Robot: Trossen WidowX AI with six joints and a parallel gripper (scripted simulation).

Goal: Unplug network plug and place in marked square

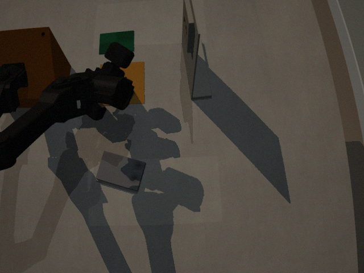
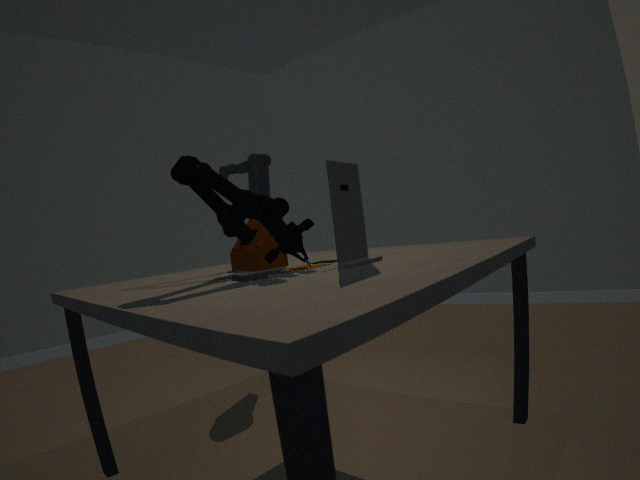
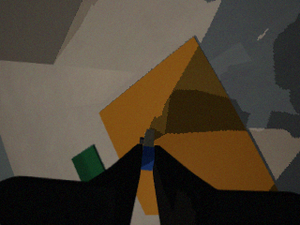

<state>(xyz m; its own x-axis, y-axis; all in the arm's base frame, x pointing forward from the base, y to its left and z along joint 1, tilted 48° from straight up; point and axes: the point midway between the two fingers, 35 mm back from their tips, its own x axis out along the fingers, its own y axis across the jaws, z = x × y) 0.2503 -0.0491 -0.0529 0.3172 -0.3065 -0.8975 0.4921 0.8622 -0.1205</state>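
My gripper tip is right at the network plug. Round my gripper tip: orange square (20 mm below, 10 mm behind); green patch (120 mm to the left, 30 mm behind, 20 mm below); upright panel (170 mm ahead, 120 mm above, 30 mm to the left).
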